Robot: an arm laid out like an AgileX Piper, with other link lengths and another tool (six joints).
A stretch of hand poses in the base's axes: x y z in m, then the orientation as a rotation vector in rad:
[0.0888 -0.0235 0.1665 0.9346 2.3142 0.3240]
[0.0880 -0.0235 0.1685 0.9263 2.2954 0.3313]
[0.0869 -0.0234 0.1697 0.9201 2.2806 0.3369]
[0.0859 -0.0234 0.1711 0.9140 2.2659 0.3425]
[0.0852 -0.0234 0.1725 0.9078 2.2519 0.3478]
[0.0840 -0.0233 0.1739 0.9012 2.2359 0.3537]
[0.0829 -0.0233 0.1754 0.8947 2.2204 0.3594]
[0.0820 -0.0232 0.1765 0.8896 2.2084 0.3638]
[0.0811 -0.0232 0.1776 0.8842 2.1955 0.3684]
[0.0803 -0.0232 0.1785 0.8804 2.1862 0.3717]
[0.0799 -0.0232 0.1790 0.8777 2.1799 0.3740]
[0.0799 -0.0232 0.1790 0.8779 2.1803 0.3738]
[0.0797 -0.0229 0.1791 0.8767 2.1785 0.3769]
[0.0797 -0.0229 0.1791 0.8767 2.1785 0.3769]
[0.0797 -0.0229 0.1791 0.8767 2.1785 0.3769]
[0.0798 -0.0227 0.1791 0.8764 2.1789 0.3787]
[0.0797 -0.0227 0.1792 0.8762 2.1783 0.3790]
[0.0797 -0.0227 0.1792 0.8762 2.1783 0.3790]
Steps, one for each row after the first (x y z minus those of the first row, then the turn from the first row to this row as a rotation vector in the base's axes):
[-0.0008 0.0000 0.0020 -0.0009 -0.0208 0.0003]
[-0.0019 0.0001 0.0032 -0.0015 -0.0370 0.0002]
[-0.0029 0.0001 0.0046 -0.0020 -0.0531 0.0002]
[-0.0036 0.0001 0.0060 -0.0026 -0.0686 0.0004]
[-0.0048 0.0002 0.0074 -0.0032 -0.0861 0.0003]
[-0.0059 0.0002 0.0089 -0.0038 -0.1031 0.0004]
[-0.0068 0.0003 0.0100 -0.0043 -0.1162 0.0004]
[-0.0077 0.0003 0.0111 -0.0048 -0.1303 0.0004]
[-0.0085 0.0003 0.0120 -0.0052 -0.1405 0.0003]
[-0.0089 0.0003 0.0125 -0.0054 -0.1474 0.0004]
[-0.0089 0.0003 0.0125 -0.0054 -0.1469 0.0004]
[-0.0091 0.0006 0.0126 -0.0038 -0.1494 0.0013]
[-0.0091 0.0006 0.0126 -0.0038 -0.1494 0.0013]
[-0.0091 0.0006 0.0126 -0.0038 -0.1494 0.0013]
[-0.0090 0.0008 0.0126 -0.0026 -0.1495 0.0021]
[-0.0091 0.0008 0.0127 -0.0025 -0.1501 0.0021]
[-0.0091 0.0008 0.0127 -0.0025 -0.1501 0.0021]

